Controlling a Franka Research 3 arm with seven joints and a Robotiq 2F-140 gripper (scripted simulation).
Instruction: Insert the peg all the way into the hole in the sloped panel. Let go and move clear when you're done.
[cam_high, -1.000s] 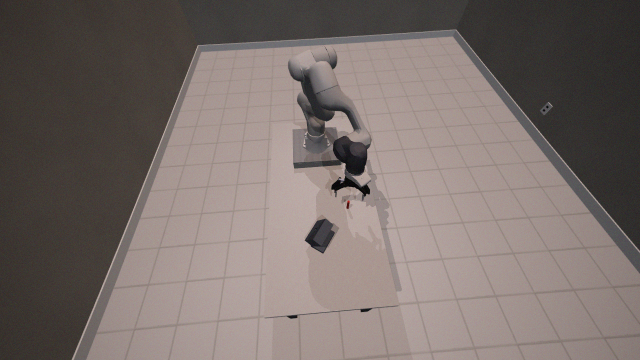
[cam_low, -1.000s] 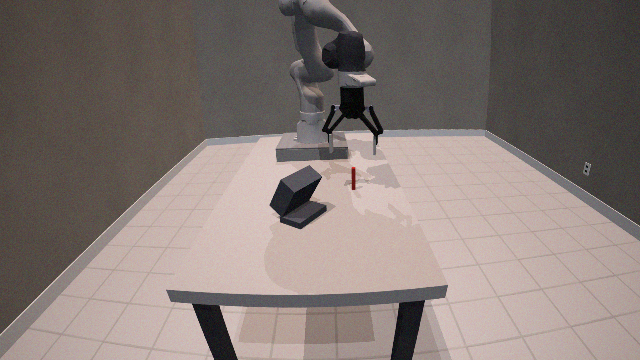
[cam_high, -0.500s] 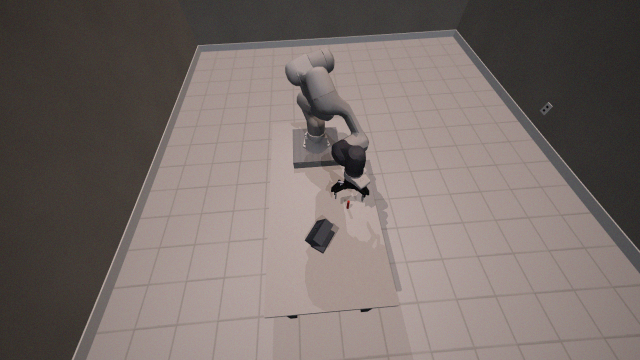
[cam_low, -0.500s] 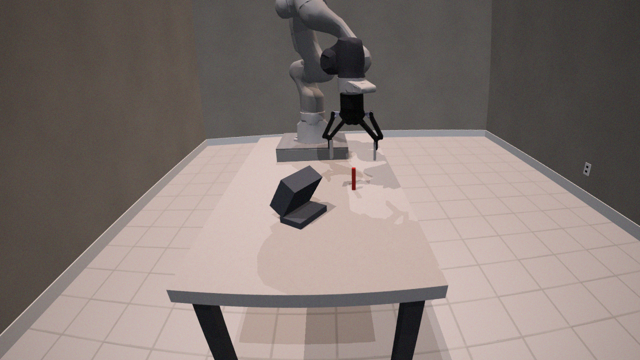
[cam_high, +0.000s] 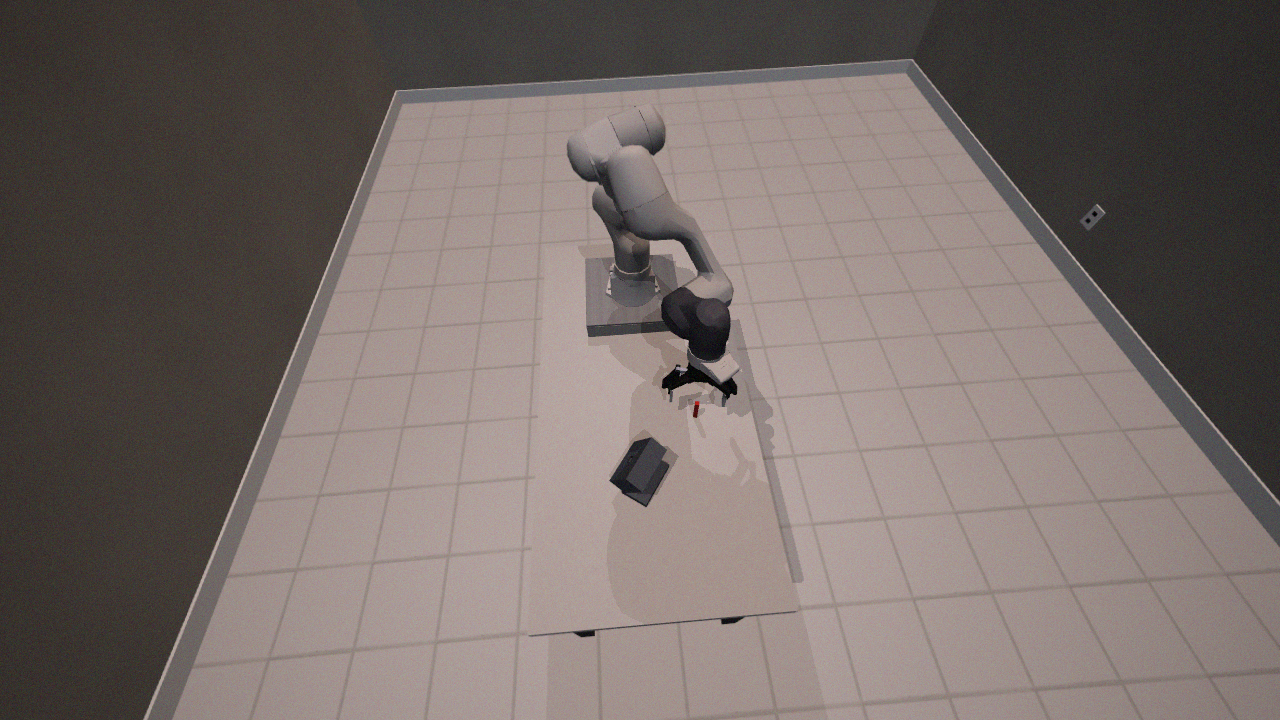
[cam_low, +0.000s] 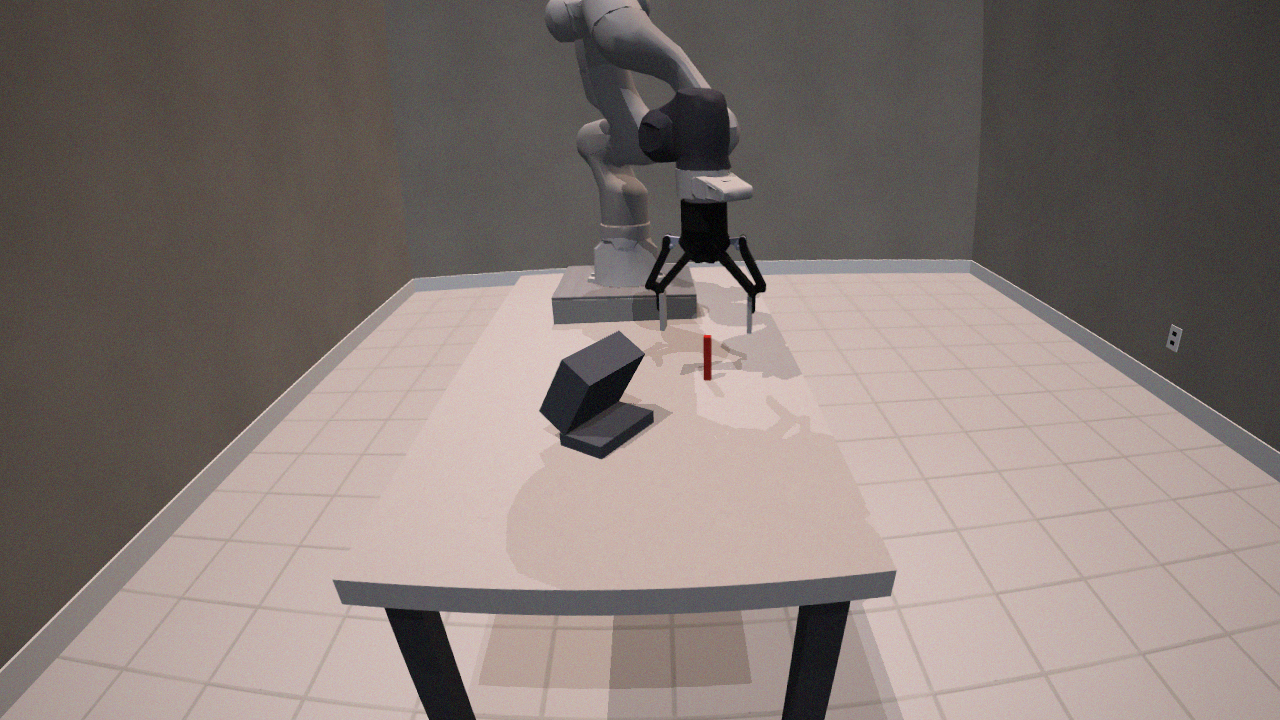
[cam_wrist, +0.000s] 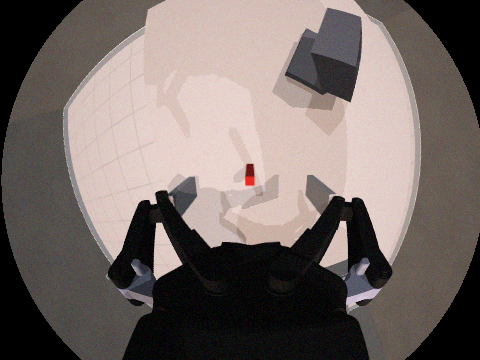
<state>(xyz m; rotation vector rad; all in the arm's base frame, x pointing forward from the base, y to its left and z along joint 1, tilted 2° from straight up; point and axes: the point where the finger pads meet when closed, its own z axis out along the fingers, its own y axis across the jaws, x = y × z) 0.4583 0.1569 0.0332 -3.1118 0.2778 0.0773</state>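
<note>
Now: the red peg 60 mm below my hand.
</note>
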